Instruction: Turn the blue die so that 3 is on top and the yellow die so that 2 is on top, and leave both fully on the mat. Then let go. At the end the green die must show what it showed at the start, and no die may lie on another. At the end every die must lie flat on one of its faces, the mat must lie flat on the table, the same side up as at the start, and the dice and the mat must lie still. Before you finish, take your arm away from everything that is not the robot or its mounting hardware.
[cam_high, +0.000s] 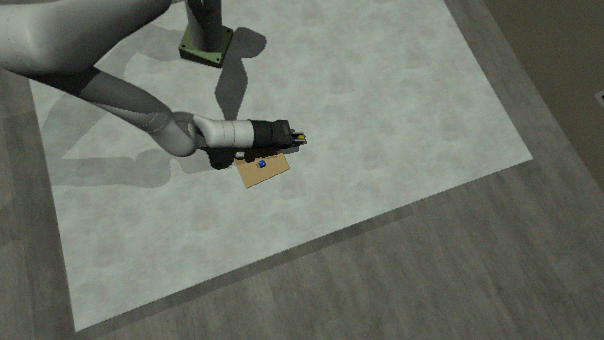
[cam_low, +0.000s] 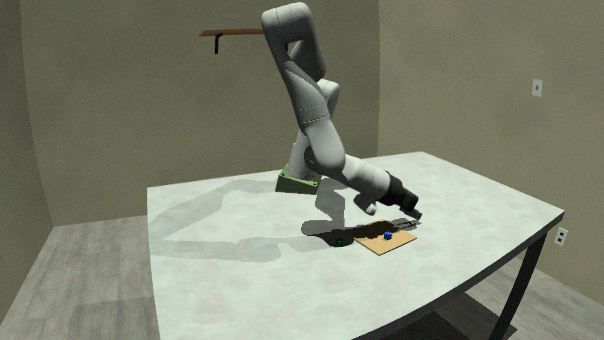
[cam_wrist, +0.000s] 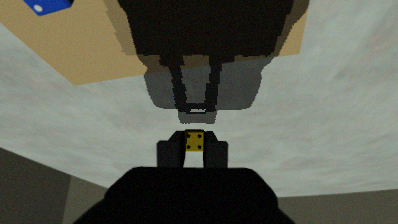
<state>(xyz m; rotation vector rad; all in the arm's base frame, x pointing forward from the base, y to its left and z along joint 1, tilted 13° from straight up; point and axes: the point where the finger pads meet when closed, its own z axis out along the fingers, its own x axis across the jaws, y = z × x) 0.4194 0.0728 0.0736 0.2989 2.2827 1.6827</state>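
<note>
Now: the yellow die 1 cm to the left of my hand and 1 cm below it. Round my hand: tan mat 13 cm to the right, 3 cm below, 1 cm behind; then blue die 13 cm to the right, 2 cm below, 1 cm ahead; then green die 24 cm to the right, 5 cm behind, 2 cm below.
</note>
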